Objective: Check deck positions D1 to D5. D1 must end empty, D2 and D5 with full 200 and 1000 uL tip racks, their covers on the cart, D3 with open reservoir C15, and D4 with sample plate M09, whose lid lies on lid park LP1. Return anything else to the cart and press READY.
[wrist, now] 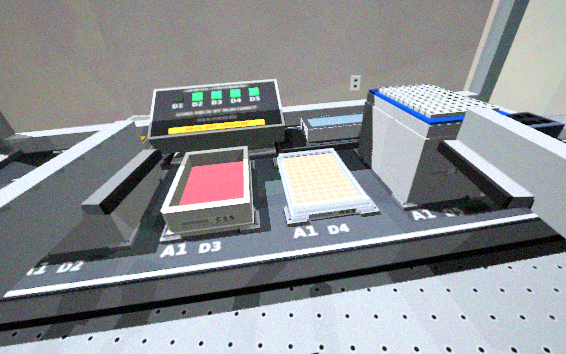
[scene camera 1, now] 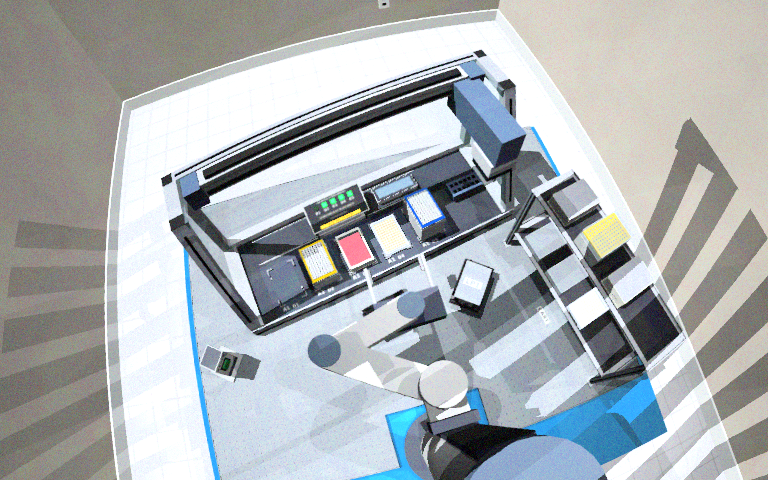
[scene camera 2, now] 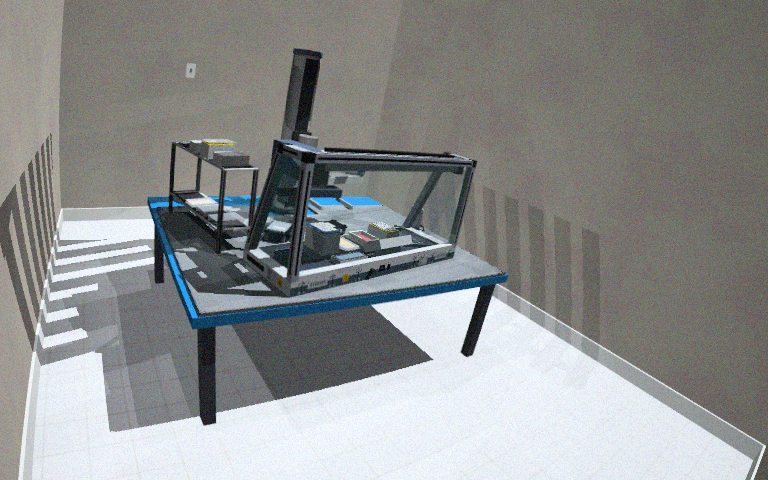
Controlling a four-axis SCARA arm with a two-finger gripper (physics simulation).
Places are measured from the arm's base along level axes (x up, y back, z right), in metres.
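Pixels of known places: gripper, between the fingertips: [wrist: 295, 133] [scene camera 1: 393, 262] [scene camera 2: 336, 207].
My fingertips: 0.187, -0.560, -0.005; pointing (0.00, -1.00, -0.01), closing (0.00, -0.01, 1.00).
Note:
Ahead of a thing's pixels: the offset from my fingertips to its top centre, as dx, dy, dz. "*": to the spot under its first point.
My gripper [scene camera 1: 394, 264] [wrist: 295, 133] is open and empty, its fingers pointing over the deck's front edge. D1 [scene camera 1: 286, 281] shows bare corner brackets. A yellow-rimmed tip rack [scene camera 1: 317, 261] [scene camera 2: 384, 228] with white tips stands on D2. In the wrist view my left finger mostly hides it. Open reservoir C15 @(-0.095, -0.117, -0.098) [scene camera 1: 355, 249] [wrist: 215, 182], with red liquid, is on D3. A lidless plate @(-0.112, -0.140, +0.024) [scene camera 1: 389, 233] [wrist: 320, 177] sits on D4, its label unreadable. A tall blue-rimmed tip rack @(-0.028, -0.163, +0.146) [scene camera 1: 424, 207] [scene camera 2: 324, 236] [wrist: 400, 150] stands on D5, uncovered. A pale lid-like piece @(-0.117, +0.093, +0.233) [scene camera 1: 472, 281] lies on a dark stand.
The cart @(+0.182, +0.239, +0.543) [scene camera 1: 620, 374] [scene camera 2: 220, 209] holds a yellow-topped box @(+0.246, +0.175, +0.530) [scene camera 1: 606, 234] and pale pieces. The display @(* -0.058, -0.253, -0.128) [scene camera 1: 334, 208] [wrist: 215, 112] has green lights D2 to D5; D1 is dark. A green-buttoned box @(* -0.095, +0.155, -0.576) [scene camera 1: 228, 363] stands left. A blue block @(* +0.312, -0.173, +0.311) [scene camera 1: 489, 124] hangs at the deck's right.

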